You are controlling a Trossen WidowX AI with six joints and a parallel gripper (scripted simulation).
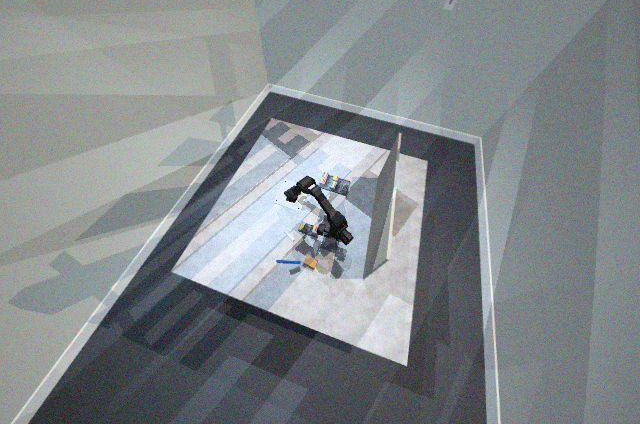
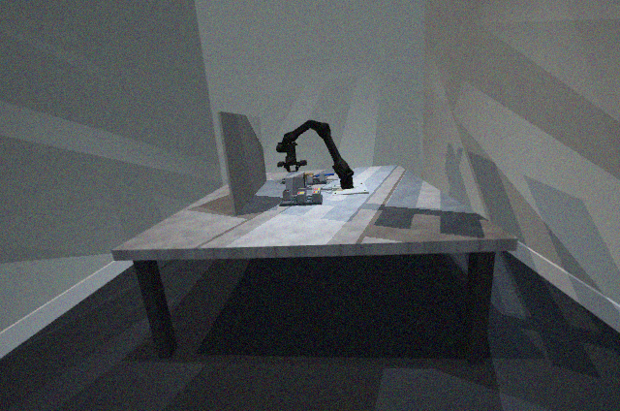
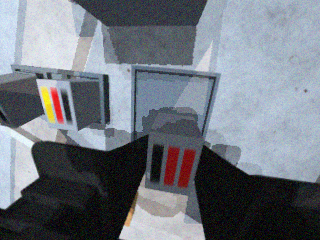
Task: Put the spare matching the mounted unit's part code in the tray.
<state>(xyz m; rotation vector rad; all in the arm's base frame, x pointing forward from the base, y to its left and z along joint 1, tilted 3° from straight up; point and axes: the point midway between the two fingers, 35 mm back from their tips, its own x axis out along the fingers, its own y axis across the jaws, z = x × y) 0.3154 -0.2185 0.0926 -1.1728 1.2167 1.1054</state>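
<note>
The dark tray lies 5 cm below my gripper tip and 1 cm behind it. The rest, counted from my gripper tip: small grey piece (22 cm to the right, 17 cm behind, 5 cm below); then grey mounted unit (20 cm to the left, 3 cm behind); then brown block (15 cm to the right, 9 cm behind, 3 cm below).
</note>
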